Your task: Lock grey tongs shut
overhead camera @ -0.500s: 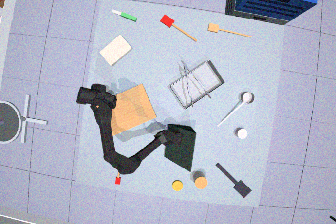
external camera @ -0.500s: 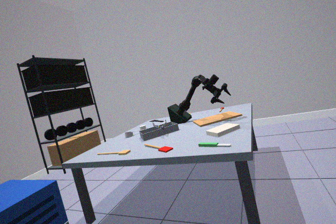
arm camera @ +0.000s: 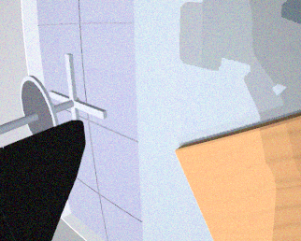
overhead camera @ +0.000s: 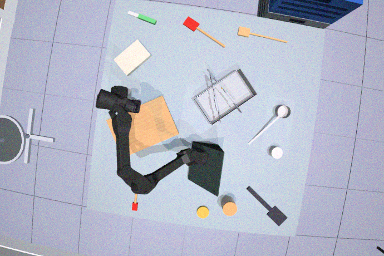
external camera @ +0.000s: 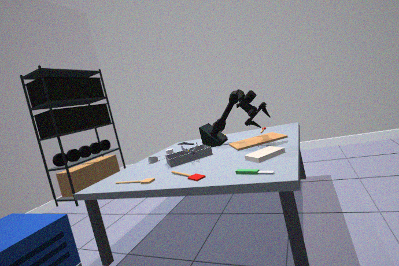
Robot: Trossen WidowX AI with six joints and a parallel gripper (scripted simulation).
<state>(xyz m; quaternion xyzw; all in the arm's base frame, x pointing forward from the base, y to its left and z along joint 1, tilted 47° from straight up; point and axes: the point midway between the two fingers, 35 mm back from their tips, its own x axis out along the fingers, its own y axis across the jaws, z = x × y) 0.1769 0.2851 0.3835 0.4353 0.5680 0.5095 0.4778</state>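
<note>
The yellow piece is 21 cm ahead of my gripper tip, 50 cm to the right of it and 8 cm below it. From my gripper tip the other things lie so: roasting tin 18 cm ahead, 54 cm to the right, 12 cm below; white block 27 cm ahead, 3 cm to the left, 13 cm below; wooden board 10 cm behind, 12 cm to the right, 14 cm below.
</note>
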